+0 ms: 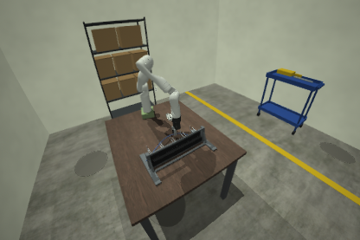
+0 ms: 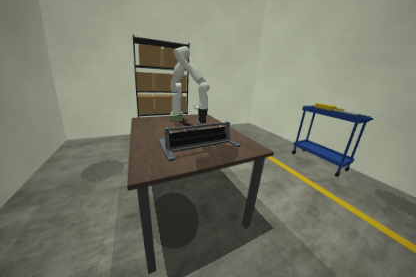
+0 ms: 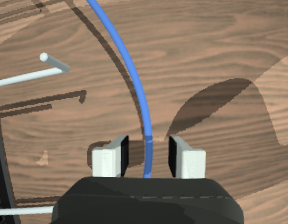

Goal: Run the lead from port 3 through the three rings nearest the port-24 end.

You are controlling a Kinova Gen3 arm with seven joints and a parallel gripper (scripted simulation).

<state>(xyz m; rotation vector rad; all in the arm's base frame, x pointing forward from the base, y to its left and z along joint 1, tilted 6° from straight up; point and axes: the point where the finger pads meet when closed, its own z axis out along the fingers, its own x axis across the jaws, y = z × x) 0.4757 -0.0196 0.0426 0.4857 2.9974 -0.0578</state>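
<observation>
The patch-panel rack lies 150 mm ahead of my hand, 90 mm to the right of it and 10 mm above it.
</observation>
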